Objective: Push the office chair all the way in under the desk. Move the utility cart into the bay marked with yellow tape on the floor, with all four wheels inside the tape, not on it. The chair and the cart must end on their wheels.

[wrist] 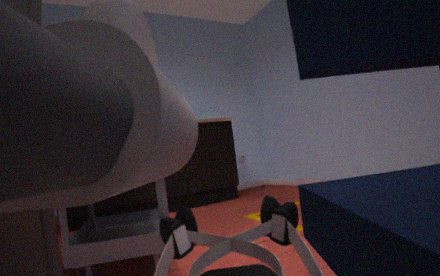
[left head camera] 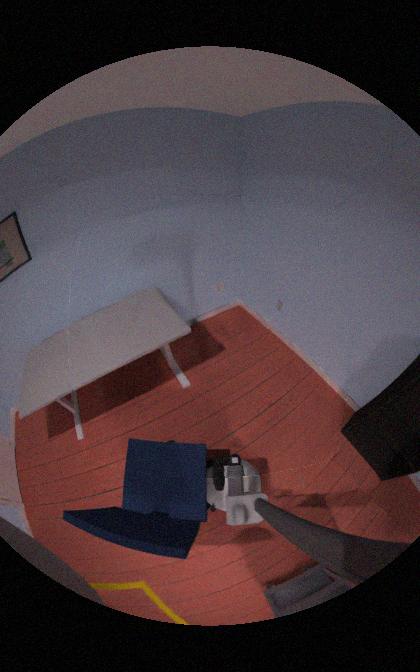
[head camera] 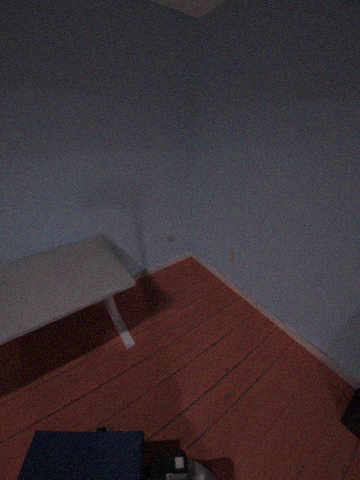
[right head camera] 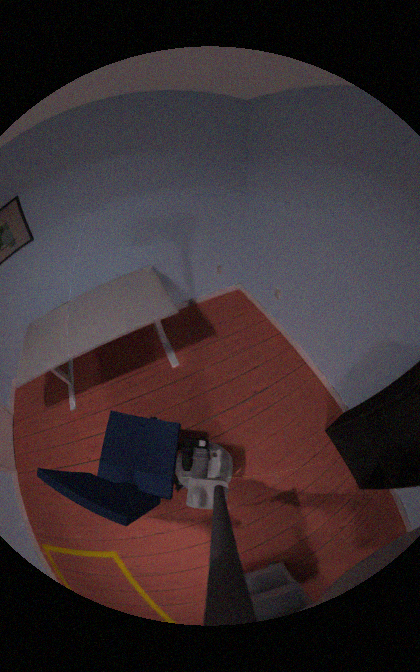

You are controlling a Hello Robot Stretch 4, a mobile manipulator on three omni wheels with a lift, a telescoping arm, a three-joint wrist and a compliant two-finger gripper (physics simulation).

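Places are measured from the robot's base along level axes (x ahead, y left, z up), in centimetres.
Pixels of known places: gripper, fingertip midpoint: [wrist: 228,217] [right head camera: 184,492].
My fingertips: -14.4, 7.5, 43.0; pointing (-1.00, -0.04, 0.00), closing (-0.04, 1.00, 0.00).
Behind a point stands the place of what it marks, as x, y, z.
The office chair's blue seat [head camera: 82,455] @[20.2, 39.5, 44.2] [left head camera: 165,477] [right head camera: 140,450] @[6.5, 36.3, 44.2] [wrist: 380,210] @[-5.2, 17.1, 44.2] is level, well out in front of the desk [head camera: 65,285] @[94.3, 68.3, 69.3] [left head camera: 107,345] [right head camera: 100,320] @[84.6, 81.9, 69.2]. Its backrest [left head camera: 132,532] [right head camera: 100,497] @[-16.0, 32.3, 87.4] [wrist: 365,35] @[-16.1, 24.2, 59.3] is on the side away from the desk; its wheels are mostly hidden. The grey utility cart [left head camera: 300,592] [right head camera: 277,590] [wrist: 110,254] @[-95.2, -46.0, 13.3] stands upright, partly hidden by the arm. Yellow tape [left head camera: 117,585] [right head camera: 82,552] @[-132.5, 105.8, -2.7] [wrist: 254,216] @[-200.6, 20.1, -2.6] marks the bay; the cart is outside the part that shows. My gripper [wrist: 228,217] @[-14.4, 7.5, 42.9] is open and empty, left of the seat in the wrist view.
A tall dark cabinet [head camera: 352,415] [left head camera: 390,425] [right head camera: 375,435] stands against the right wall. A low dark cabinet [wrist: 210,160] @[-273.6, -14.5, 43.6] is behind the cart in the wrist view. My arm [left head camera: 345,550] [right head camera: 225,565] @[-5.4, -9.8, 130.0] crosses the lower part of both side head views. The round wrist housing is close to the seat's edge.
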